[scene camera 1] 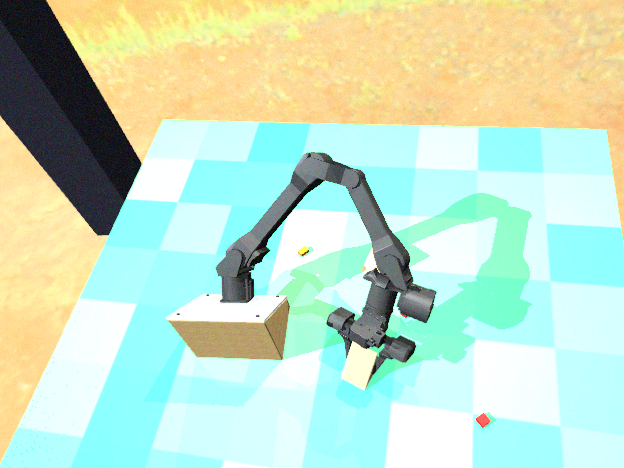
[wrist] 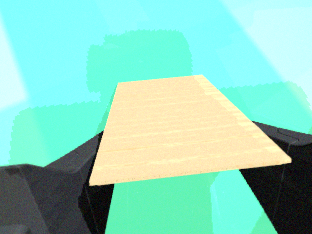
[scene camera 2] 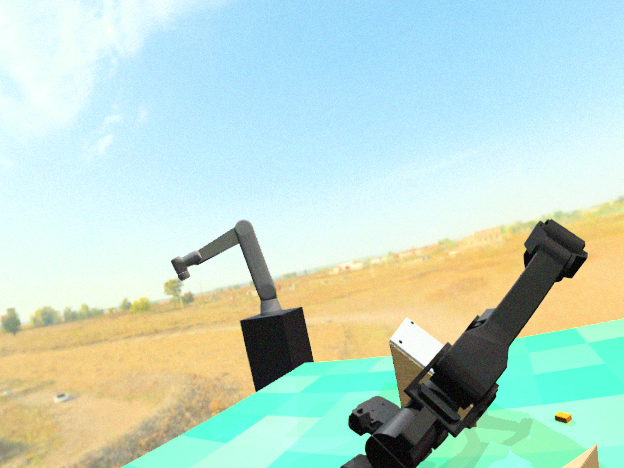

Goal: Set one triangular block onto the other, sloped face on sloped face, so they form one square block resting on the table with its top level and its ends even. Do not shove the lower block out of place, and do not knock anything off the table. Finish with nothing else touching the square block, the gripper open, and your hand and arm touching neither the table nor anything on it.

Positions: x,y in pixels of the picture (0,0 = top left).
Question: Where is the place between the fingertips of my gripper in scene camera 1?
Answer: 360,367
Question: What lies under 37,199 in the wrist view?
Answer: My gripper.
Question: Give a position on a triangular block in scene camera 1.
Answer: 359,364
